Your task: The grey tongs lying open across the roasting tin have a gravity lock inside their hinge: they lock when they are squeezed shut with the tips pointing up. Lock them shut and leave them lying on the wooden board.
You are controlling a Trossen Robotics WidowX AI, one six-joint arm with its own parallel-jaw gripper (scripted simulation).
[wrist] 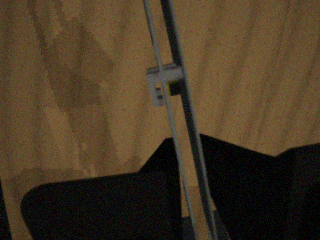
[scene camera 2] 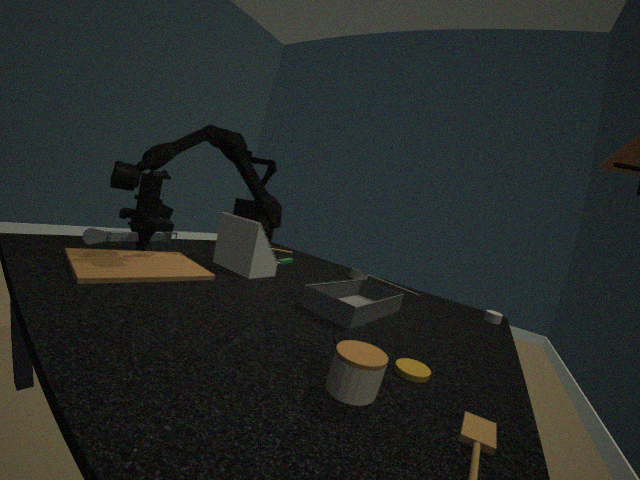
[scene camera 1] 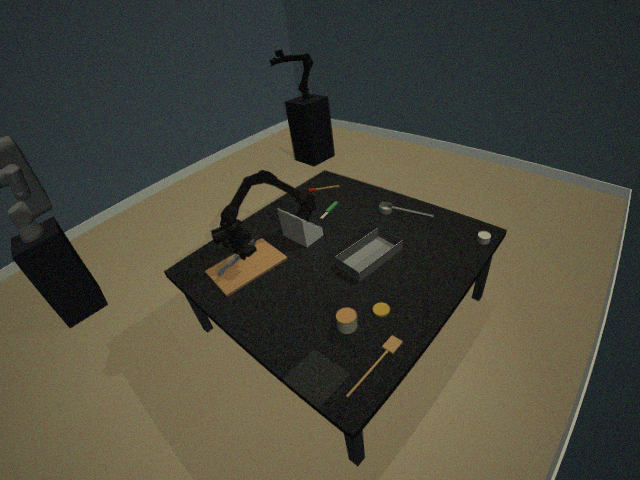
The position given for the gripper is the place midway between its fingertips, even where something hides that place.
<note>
In view: the gripper (scene camera 2: 141, 250), a lidded jar (scene camera 2: 357, 369), a wooden board (scene camera 2: 89, 266) and a roasting tin (scene camera 2: 350, 304).
The gripper also shows in the wrist view (wrist: 183, 144). The wooden board shows as well in the wrist view (wrist: 83, 109) and in scene camera 1 (scene camera 1: 266, 257). The roasting tin is seen too in scene camera 1 (scene camera 1: 361, 259). The wrist view does not show the lidded jar: it is out of frame.
</note>
